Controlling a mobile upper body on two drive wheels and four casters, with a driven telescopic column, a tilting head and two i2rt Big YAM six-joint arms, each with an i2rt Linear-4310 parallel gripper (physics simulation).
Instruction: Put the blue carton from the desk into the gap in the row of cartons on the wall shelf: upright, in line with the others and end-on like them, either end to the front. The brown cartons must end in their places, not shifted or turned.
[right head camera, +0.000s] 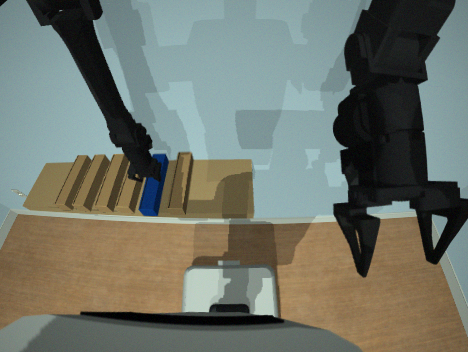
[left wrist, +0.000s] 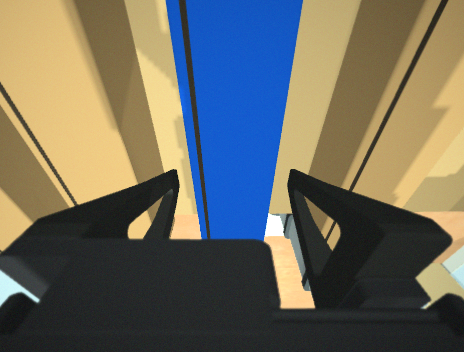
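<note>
The blue carton (right head camera: 153, 196) (left wrist: 240, 100) stands upright in the row on the wall shelf (right head camera: 235, 169) (left wrist: 317, 55), end-on like its neighbours and roughly in line. Strips of shelf show on both sides of it in the left wrist view. Several brown cartons stand to its left, the nearest brown carton (right head camera: 130, 196) partly behind the left gripper; another brown carton (right head camera: 180, 187) stands to its right. My left gripper (right head camera: 145, 175) (left wrist: 233, 177) is open, with its fingers apart on either side of the blue carton's width. My right gripper (right head camera: 399, 269) is open and empty, far right of the shelf.
A pale blue wall (right head camera: 295, 65) stands behind the shelf. A wooden surface (right head camera: 125, 245) with a whitish edge lies below the shelf in the head view. A white rounded block (right head camera: 200, 287) and the grey robot body (right head camera: 175, 335) show at the bottom. Shadows fall across the shelf's right part.
</note>
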